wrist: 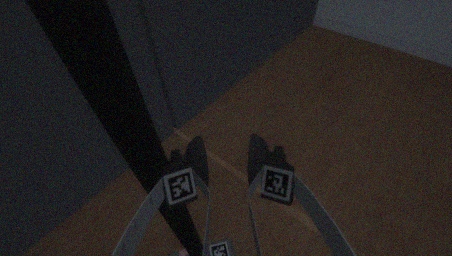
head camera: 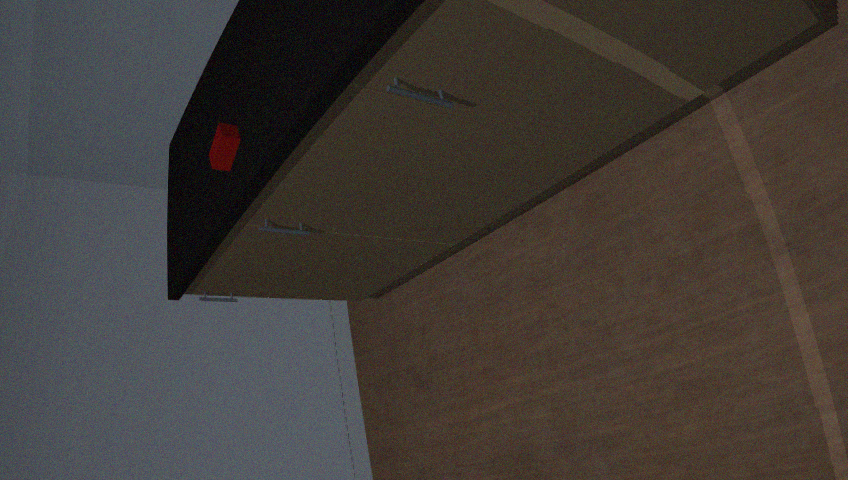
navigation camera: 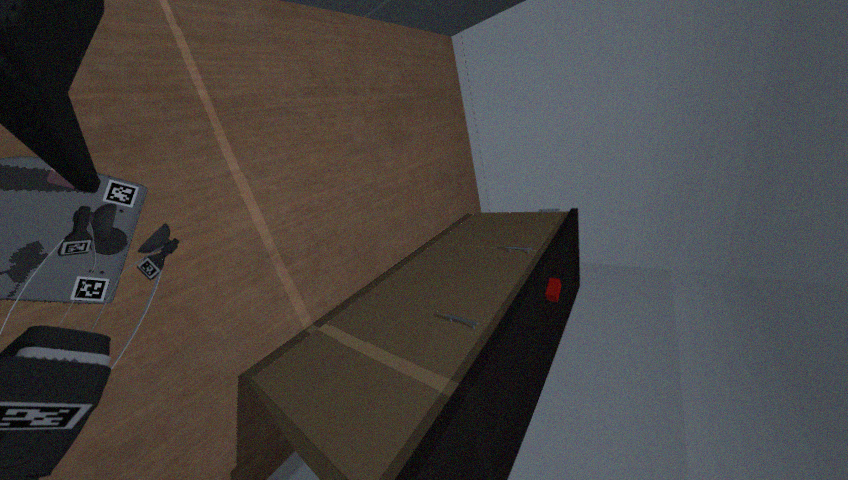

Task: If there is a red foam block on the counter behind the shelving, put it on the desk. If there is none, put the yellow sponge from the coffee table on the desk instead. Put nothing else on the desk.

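Places are measured from the robot's base along level axes (x ahead, y left, z up), in millimetres.
Pixels of known places: gripper, between the fingertips: [wrist: 227, 152] [navigation camera: 139, 217].
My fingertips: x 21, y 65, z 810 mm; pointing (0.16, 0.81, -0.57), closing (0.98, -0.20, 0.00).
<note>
Behind a point stands the place of what it marks.
A small red block [head camera: 224, 147] @[x 1334, y 112, z 942 mm] [navigation camera: 553, 289] @[x 1335, y 113, z 940 mm] stands on the black top of the counter [head camera: 285, 77] @[x 1112, y -57, z 910 mm] [navigation camera: 514, 356] @[x 1014, y -157, z 910 mm], close to its far end. The counter has tan fronts with metal handles. My gripper [navigation camera: 132, 233] @[x 21, y 65, z 811 mm] [wrist: 227, 152] @[x 21, y 65, z 811 mm] is open, with a gap between its two fingers and nothing between them. It hangs over the edge of my base, well away from the counter and the block. The yellow sponge, the coffee table and the desk cannot be made out in these views.
My grey base [navigation camera: 35, 223] @[x -126, y 13, z 160 mm] and black mast [navigation camera: 41, 65] @[x -30, y 107, z 1073 mm] [wrist: 100, 75] @[x -65, y 116, z 869 mm] show at the left. A pale wall [head camera: 77, 297] @[x 2262, y 828, z 1200 mm] [navigation camera: 684, 148] @[x 2051, y 1109, z 1451 mm] stands behind and beyond the counter. A tall dark grey surface [wrist: 195, 45] @[x 74, y 994, z 437 mm] rises from the wooden floor [head camera: 565, 356] @[x 1008, y 509, z 0 mm] [navigation camera: 333, 136] @[x 639, y 680, z 0 mm] [wrist: 370, 130] @[x 992, y 574, z 0 mm].
</note>
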